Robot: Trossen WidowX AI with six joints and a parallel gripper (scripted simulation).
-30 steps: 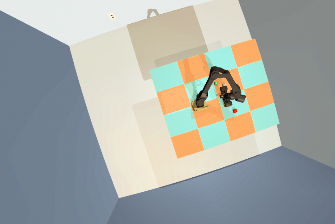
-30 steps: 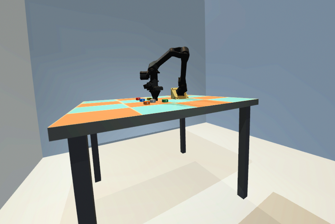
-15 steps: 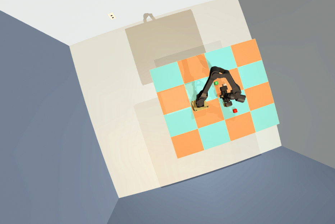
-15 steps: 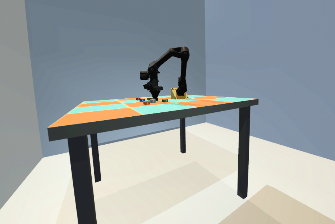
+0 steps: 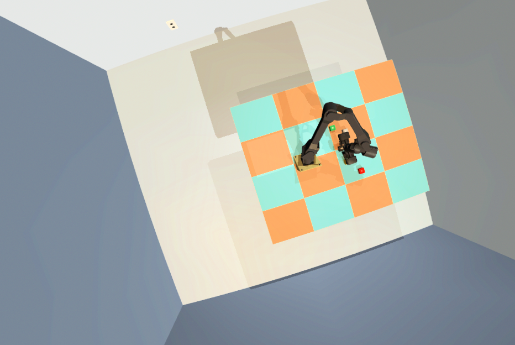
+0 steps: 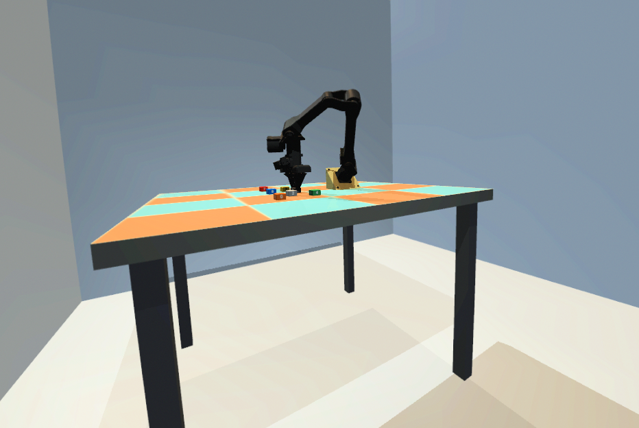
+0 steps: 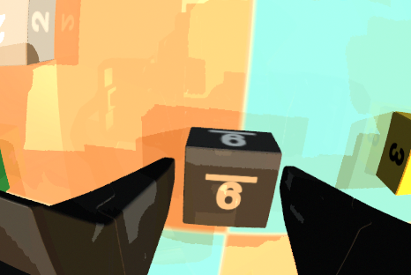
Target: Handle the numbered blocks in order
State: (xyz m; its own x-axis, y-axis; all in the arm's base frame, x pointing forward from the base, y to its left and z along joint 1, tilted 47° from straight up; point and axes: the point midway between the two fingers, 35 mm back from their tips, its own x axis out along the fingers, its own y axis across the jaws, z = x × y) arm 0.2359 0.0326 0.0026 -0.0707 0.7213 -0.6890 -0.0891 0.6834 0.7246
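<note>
Now: gripper tip right at the dark grey block. From my gripper tip the other things lie so: blue block: 90 mm ahead, 30 mm to the right; yellow block: 20 mm ahead, 90 mm to the right; green block: 30 mm behind, 140 mm to the left.
</note>
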